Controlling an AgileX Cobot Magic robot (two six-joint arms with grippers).
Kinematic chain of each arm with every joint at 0, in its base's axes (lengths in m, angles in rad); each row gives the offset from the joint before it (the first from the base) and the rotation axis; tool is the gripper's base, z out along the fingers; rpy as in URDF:
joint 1: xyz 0 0 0.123 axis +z
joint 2: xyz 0 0 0 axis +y
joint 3: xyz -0.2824 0 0.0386 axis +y
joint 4: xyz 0.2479 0 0.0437 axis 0.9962 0 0.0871
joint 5: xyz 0 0 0 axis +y
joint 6: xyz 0.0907 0 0.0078 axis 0.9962 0 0.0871
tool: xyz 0 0 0 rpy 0 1.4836 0
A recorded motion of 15 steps. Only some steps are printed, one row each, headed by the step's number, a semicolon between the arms.
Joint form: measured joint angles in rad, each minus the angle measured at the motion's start. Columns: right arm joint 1, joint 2, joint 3, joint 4, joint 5, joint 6; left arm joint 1, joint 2, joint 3, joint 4, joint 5, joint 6.
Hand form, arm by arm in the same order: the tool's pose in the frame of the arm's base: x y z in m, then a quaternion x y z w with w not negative. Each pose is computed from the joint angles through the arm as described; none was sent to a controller.
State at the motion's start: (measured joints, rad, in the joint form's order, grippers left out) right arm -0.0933 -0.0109 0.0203 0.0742 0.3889 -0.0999; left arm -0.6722 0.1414 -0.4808 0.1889 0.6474 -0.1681
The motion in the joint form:
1: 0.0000 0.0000 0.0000 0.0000 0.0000 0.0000; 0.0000 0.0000 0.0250 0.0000 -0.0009 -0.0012
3: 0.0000 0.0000 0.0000 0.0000 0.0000 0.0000; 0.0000 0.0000 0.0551 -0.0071 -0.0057 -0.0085
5: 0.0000 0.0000 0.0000 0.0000 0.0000 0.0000; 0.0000 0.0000 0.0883 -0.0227 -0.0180 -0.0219
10: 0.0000 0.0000 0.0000 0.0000 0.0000 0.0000; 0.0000 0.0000 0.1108 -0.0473 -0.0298 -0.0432
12: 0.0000 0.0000 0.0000 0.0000 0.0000 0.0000; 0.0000 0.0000 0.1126 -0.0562 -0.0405 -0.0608
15: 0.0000 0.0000 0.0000 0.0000 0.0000 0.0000; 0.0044 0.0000 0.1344 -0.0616 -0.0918 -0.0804
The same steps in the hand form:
1: 0.0521 -0.0023 0.1720 0.01679 0.80762 -0.02534 0.58892; 0.0346 -0.0143 0.2979 0.21883 0.75393 -0.16709 0.59647
3: 0.0521 -0.0023 0.1720 0.01679 0.80762 -0.02534 0.58892; 0.0366 -0.0165 0.2889 0.21862 0.76228 -0.16874 0.58537
5: 0.0521 -0.0023 0.1720 0.01679 0.80762 -0.02534 0.58892; 0.0384 -0.0192 0.2794 0.21482 0.77041 -0.17663 0.57369
10: 0.0521 -0.0023 0.1720 0.01679 0.80762 -0.02534 0.58892; 0.0392 -0.0216 0.2731 0.20508 0.77705 -0.19206 0.56325
12: 0.0521 -0.0023 0.1720 0.01679 0.80762 -0.02534 0.58892; 0.0392 -0.0224 0.2734 0.19673 0.77671 -0.20256 0.56302
15: 0.0521 -0.0023 0.1720 0.01679 0.80762 -0.02534 0.58892; 0.0410 -0.0246 0.2708 0.18688 0.77021 -0.21506 0.57062

